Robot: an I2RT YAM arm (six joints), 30 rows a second.
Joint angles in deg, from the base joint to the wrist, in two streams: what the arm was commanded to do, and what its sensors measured. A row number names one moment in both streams.
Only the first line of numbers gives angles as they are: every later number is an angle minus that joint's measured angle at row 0.
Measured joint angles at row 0:
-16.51 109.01 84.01 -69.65 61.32 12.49
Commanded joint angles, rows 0 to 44:
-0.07 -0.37 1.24 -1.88 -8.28 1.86
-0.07 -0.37 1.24 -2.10 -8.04 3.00
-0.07 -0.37 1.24 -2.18 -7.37 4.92
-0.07 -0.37 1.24 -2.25 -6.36 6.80
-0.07 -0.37 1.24 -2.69 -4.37 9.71
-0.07 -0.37 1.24 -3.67 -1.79 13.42
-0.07 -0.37 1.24 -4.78 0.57 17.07
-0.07 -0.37 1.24 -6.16 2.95 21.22
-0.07 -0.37 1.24 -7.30 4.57 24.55
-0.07 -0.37 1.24 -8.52 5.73 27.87
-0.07 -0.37 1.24 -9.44 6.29 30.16
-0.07 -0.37 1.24 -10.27 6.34 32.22
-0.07 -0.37 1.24 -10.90 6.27 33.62
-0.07 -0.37 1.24 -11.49 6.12 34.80
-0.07 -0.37 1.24 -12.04 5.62 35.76
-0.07 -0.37 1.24 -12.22 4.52 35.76
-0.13 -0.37 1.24 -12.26 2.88 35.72
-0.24 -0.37 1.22 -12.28 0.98 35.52
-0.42 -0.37 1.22 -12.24 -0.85 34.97
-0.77 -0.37 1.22 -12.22 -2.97 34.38
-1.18 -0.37 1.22 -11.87 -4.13 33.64
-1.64 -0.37 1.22 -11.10 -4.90 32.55
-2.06 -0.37 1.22 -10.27 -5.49 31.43
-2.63 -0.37 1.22 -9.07 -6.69 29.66
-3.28 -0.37 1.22 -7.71 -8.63 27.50
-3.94 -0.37 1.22 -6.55 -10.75 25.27
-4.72 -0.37 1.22 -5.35 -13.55 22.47
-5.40 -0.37 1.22 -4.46 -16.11 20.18
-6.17 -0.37 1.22 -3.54 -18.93 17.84
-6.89 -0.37 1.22 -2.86 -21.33 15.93
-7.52 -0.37 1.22 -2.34 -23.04 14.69
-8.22 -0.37 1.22 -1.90 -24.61 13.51
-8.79 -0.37 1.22 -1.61 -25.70 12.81
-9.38 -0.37 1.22 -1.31 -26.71 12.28
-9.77 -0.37 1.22 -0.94 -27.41 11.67
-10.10 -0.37 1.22 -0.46 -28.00 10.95
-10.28 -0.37 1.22 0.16 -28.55 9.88
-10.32 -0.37 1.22 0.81 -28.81 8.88
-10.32 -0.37 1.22 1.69 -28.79 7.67
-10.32 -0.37 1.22 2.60 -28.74 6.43
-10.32 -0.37 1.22 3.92 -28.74 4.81
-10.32 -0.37 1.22 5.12 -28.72 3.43
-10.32 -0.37 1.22 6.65 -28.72 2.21
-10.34 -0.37 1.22 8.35 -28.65 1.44
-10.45 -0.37 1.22 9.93 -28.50 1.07
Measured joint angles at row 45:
-10.30 0.00 0.13 7.89 -27.67 6.01
